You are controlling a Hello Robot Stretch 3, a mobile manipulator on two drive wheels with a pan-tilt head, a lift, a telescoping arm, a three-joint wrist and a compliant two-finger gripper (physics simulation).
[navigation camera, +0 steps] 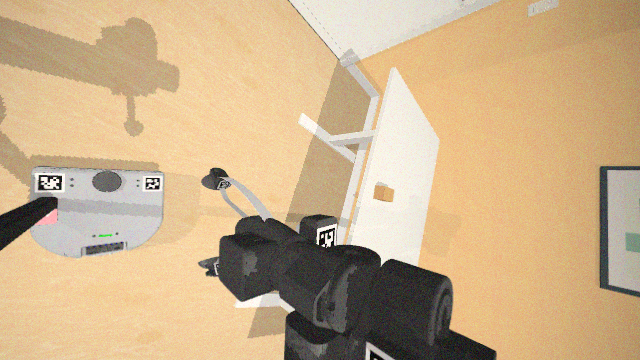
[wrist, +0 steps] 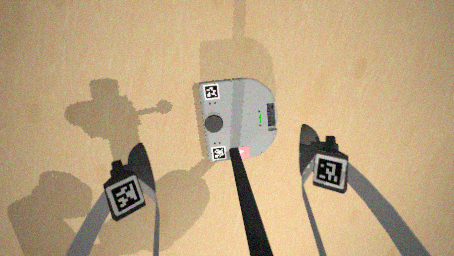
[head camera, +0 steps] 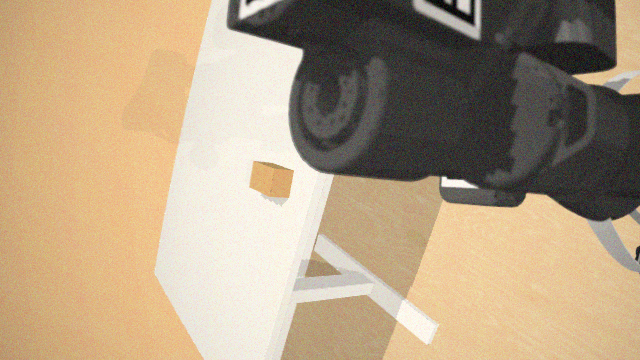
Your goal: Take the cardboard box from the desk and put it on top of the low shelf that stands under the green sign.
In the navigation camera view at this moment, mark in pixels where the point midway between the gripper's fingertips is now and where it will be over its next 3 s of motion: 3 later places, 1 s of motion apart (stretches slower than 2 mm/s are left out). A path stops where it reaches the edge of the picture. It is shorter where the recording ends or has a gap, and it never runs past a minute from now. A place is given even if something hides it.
My gripper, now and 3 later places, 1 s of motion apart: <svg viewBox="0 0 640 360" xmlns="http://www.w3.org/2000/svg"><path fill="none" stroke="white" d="M210 219L194 252L142 296L77 318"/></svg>
